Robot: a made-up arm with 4 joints. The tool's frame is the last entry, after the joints.
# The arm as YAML. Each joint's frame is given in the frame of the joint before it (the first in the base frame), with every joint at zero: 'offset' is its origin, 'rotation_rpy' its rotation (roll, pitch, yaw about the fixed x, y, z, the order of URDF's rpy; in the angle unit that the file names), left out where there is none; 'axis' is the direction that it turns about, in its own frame. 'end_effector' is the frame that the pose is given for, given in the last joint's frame.
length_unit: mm
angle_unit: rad
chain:
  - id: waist
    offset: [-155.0, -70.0, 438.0]
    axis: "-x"
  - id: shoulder
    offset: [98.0, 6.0, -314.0]
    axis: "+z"
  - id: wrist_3
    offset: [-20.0, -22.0, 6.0]
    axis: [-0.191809, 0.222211, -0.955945]
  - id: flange
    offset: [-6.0, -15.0, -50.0]
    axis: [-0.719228, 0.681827, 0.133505]
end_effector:
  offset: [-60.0, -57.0, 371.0]
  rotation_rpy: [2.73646, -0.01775, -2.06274]
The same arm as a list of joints. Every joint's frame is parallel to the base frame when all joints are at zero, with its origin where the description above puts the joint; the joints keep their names.
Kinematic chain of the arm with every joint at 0, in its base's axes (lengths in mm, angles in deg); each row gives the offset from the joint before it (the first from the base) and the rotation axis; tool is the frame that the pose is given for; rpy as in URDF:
waist: xyz -155.0 -70.0 438.0 axis -x
shoulder: xyz 98.0 6.0 -314.0 axis +z
wrist_3: xyz -20.0 -22.0 6.0 axis -0.191809 0.222211 -0.955945
flange: xyz -6.0 -15.0 -50.0 axis -0.719228 0.681827 0.133505
tool: xyz -60.0 -57.0 371.0 rpy 156.79 -1.02 -118.19

